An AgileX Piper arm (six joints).
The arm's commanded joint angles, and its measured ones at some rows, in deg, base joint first. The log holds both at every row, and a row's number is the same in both.
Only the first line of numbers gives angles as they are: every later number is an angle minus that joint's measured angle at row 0.
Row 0, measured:
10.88 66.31 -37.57 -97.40 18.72 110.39
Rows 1 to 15, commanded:
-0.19 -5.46 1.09 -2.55 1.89 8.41
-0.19 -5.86 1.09 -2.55 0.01 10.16
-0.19 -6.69 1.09 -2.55 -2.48 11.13
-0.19 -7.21 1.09 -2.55 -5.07 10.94
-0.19 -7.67 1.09 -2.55 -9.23 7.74
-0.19 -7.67 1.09 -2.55 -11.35 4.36
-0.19 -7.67 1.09 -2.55 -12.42 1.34
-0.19 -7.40 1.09 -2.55 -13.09 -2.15
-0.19 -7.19 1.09 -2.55 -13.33 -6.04
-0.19 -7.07 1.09 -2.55 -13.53 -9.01
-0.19 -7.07 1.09 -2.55 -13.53 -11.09
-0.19 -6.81 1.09 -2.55 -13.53 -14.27
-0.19 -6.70 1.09 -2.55 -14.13 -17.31
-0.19 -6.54 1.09 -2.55 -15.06 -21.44
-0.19 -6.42 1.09 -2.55 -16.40 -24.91
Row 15, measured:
0.00 -7.02 1.00 -1.69 -13.37 -12.60
